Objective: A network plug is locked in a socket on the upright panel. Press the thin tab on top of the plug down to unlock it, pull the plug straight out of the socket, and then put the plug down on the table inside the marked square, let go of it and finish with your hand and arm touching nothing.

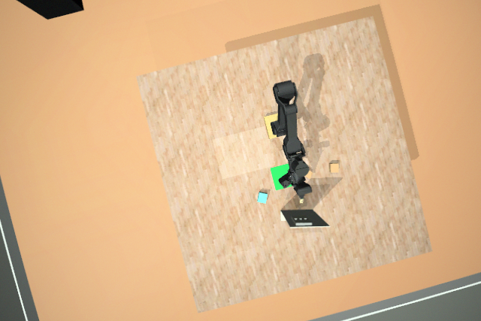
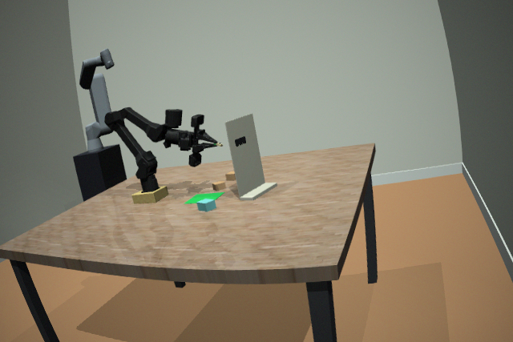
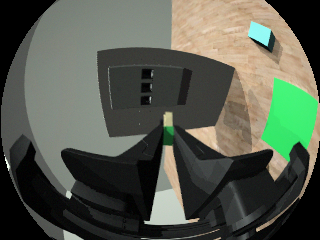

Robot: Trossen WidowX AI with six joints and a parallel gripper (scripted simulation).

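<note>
My gripper tip is now 19 cm above the marked green square, 8 cm past it and 3 cm to the left of it. From my gripper tip the other things lie so: tan network plug: 1 cm ahead; upright panel: 11 cm ahead, 7 cm below, 2 cm to the right; cyan block: 17 cm to the right, 17 cm below, 1 cm behind.
</note>
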